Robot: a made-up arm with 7 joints.
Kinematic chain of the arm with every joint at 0, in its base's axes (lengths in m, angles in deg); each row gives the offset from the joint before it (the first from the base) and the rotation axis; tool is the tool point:
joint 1: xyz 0 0.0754 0 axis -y
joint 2: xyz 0 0.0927 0 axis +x
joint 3: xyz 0 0 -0.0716 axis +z
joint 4: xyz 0 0 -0.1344 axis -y
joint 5: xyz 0 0 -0.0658 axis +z
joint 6: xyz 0 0 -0.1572 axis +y
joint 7: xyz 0 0 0 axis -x
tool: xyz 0 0 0
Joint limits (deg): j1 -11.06..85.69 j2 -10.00..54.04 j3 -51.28..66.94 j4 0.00..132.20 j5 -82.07..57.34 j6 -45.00..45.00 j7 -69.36..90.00
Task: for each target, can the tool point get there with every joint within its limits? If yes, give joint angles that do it. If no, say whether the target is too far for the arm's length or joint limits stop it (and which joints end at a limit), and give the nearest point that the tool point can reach.
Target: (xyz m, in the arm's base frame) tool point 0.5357 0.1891 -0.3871
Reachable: no: too far | nearest point 0.3475 0.1817 -0.2511 | short by 0.232 m
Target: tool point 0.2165 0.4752 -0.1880
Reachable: yes | joints 32.58 43.40 22.83 23.28 40.39 36.98 65.06
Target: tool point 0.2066 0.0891 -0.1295
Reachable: yes | joints 7.75 9.07 -28.72 106.73 24.89 -1.37 37.97
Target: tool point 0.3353 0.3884 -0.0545
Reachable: yes | joints 56.91 38.85 -9.64 38.67 -59.65 22.23 -52.01
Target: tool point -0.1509 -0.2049 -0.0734
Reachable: no: joint limits stop it (at a limit: joint 1, joint 2, joint 3) | nearest point 0.1095 -0.0266 -0.1498 | short by 0.325 m
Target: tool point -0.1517 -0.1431 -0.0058
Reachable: no: joint limits stop it (at a limit: joint 1, joint 2, joint 3, joint 4) | nearest point 0.0406 0.0314 0.1006 | short by 0.281 m
